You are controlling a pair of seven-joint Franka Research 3 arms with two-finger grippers.
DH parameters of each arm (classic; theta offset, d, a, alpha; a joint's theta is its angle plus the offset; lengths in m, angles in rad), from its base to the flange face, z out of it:
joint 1: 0 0.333 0 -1.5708
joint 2: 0 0 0 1.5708
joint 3: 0 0.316 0.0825 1.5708
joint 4: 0 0 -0.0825 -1.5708
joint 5: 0 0.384 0 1.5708
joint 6: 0 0 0.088 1.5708
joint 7: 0 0.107 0 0
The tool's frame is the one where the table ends.
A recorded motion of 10 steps. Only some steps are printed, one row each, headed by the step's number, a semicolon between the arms.
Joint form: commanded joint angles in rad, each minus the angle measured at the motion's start. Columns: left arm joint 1, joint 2, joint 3, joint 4, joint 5, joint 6, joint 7; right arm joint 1, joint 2, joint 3, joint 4, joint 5, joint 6, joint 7.
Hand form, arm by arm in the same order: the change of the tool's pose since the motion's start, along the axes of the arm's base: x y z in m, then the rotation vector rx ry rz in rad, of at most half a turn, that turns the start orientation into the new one. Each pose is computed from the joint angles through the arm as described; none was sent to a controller.
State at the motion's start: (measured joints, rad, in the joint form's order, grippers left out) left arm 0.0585 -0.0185 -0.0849 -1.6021 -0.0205 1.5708 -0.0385; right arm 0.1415 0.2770 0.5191 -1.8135 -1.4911 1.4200 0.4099
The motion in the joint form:
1: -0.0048 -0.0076 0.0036 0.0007 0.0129 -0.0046 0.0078; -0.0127 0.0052 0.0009 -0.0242 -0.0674 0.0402 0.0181
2: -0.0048 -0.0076 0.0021 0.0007 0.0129 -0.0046 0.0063; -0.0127 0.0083 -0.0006 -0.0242 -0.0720 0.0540 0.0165
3: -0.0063 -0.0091 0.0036 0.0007 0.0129 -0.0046 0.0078; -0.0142 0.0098 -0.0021 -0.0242 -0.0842 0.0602 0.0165
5: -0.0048 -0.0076 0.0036 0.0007 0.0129 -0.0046 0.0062; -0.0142 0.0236 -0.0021 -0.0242 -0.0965 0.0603 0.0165
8: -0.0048 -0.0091 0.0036 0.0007 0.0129 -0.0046 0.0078; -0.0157 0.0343 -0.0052 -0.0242 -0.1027 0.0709 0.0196
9: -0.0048 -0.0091 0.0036 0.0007 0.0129 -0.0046 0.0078; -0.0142 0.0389 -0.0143 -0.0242 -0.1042 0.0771 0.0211
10: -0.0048 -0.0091 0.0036 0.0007 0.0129 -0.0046 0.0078; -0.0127 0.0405 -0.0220 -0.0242 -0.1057 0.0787 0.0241
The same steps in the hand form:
1: -0.0027 0.0006 0.0041 0.0133 -0.0041 -0.0092; 0.0050 -0.0013 -0.0084 -0.0316 -0.0240 0.0561
2: -0.0027 -0.0002 0.0041 0.0133 -0.0041 -0.0092; 0.0064 -0.0001 -0.0105 -0.0294 -0.0200 0.0689
3: -0.0031 -0.0002 0.0049 0.0133 -0.0056 -0.0107; 0.0081 -0.0007 -0.0105 -0.0353 -0.0242 0.0773
5: -0.0027 0.0006 0.0041 0.0133 -0.0041 -0.0076; 0.0103 -0.0002 -0.0175 -0.0447 -0.0172 0.0837
8: -0.0031 0.0006 0.0049 0.0133 -0.0056 -0.0092; 0.0131 -0.0010 -0.0239 -0.0440 -0.0107 0.0913
9: -0.0031 0.0006 0.0049 0.0133 -0.0056 -0.0092; 0.0155 -0.0039 -0.0272 -0.0445 -0.0073 0.0901
10: -0.0031 0.0006 0.0049 0.0133 -0.0056 -0.0092; 0.0172 -0.0068 -0.0285 -0.0458 -0.0089 0.0861

